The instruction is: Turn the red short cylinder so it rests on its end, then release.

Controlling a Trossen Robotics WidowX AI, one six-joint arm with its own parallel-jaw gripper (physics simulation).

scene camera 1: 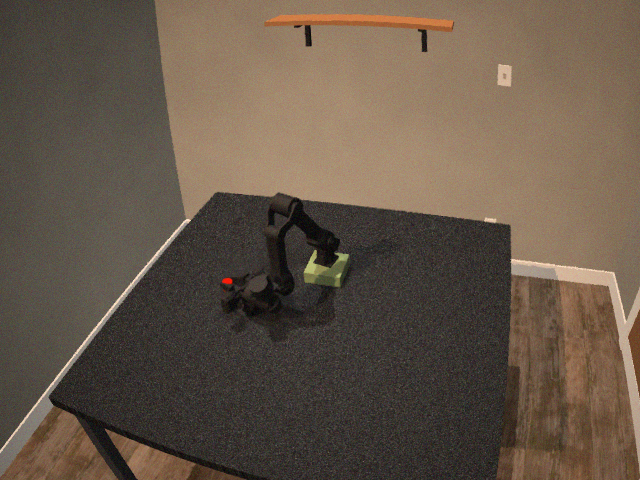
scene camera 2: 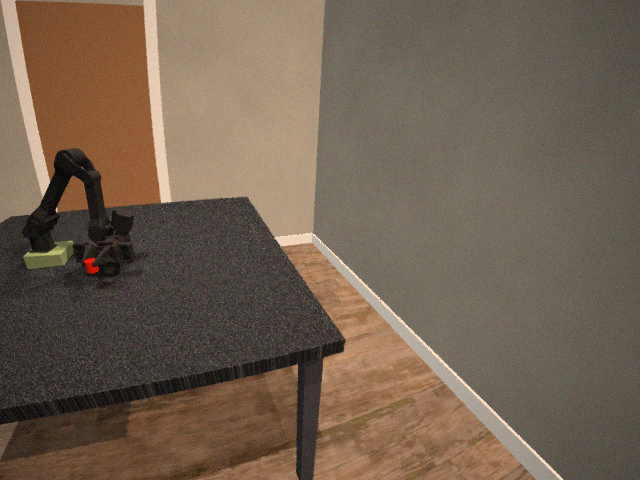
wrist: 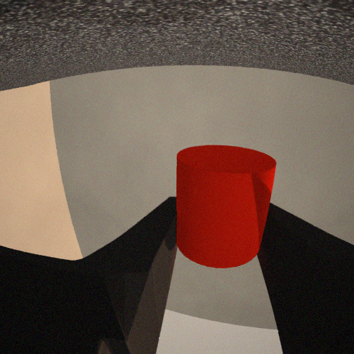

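Note:
The red short cylinder (scene camera 1: 226, 281) (scene camera 2: 90, 266) (wrist: 220, 215) is between the fingers of my gripper (scene camera 1: 226, 285) (scene camera 2: 93, 265) (wrist: 215, 206), which is shut on it. The gripper points roughly level, low over the table, on the side of the arm away from its base. In scene camera 2 the cylinder looks close to upright, its round ends facing up and down. In the wrist view one flat end and the curved side show, with a dark finger on each side. The cylinder appears to be a little above the table; its lower end is partly hidden in scene camera 1.
The arm's base stands on a light green block (scene camera 1: 323, 277) (scene camera 2: 49, 258) on the dark speckled table (scene camera 1: 387, 361) (scene camera 2: 206, 299) (wrist: 175, 35). The arm's links rise between the block and the gripper. An orange shelf (scene camera 1: 359, 20) is high on the wall behind the table.

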